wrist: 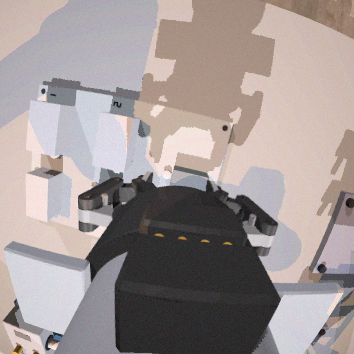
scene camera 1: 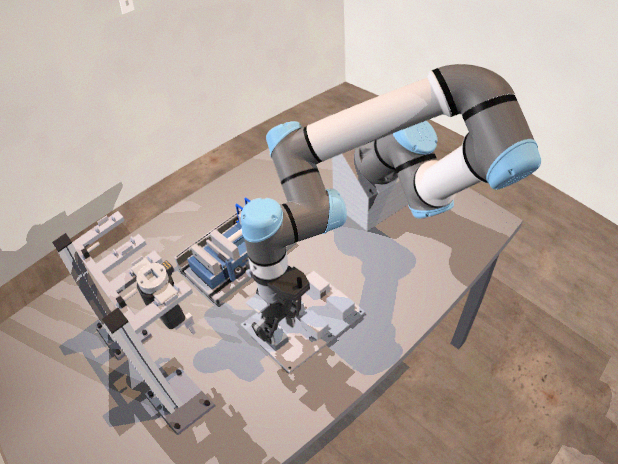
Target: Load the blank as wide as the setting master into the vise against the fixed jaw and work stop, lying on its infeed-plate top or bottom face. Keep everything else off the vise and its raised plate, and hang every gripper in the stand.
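Places are measured from the arm's base along level axes (x right, y back, z down), in centimetres.
Pixels of known places: arm's base, origin of the base link: [scene camera 1: 377, 159].
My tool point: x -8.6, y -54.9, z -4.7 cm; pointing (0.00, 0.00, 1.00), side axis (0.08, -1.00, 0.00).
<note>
For each thing: its top centre in the pictures, then the offset to it from my tool point. "spot": a spot on its surface instead.
- grey block, middle of its top: [wrist: 185, 195] [scene camera 1: 274, 334] dx +1.6, dy -0.8, dz +19.4 cm
- light plate, middle of its top: [wrist: 115, 173] [scene camera 1: 302, 318] dx +0.2, dy +8.2, dz +21.9 cm
- blue vise-like body, surface spot: [scene camera 1: 206, 271] spot: dx +27.6, dy +1.8, dz +16.7 cm
My gripper [scene camera 1: 279, 327] [wrist: 180, 183], the black adaptive one, is open, with its fingertips low on either side of a grey block [scene camera 1: 280, 341] [wrist: 191, 179] and nothing clamped. The block lies on a light plate [scene camera 1: 310, 351] [wrist: 223, 144], and the gripper hides much of it. Pale upright blocks [wrist: 46, 127] [wrist: 111, 142] stand on the plate by the marks 1 and 2. A blue vise-like body [scene camera 1: 206, 271] with pale bars on top stands behind the plate, left of the wrist. Which block is the setting master I cannot tell.
The gripper stand [scene camera 1: 145, 367] is at the left; a second gripper [scene camera 1: 151, 281] hangs on its arm. In the wrist view a foot plate of the stand [wrist: 340, 240] shows at the right. Blue hook-like parts [scene camera 1: 239, 210] rise beside the vise-like body.
</note>
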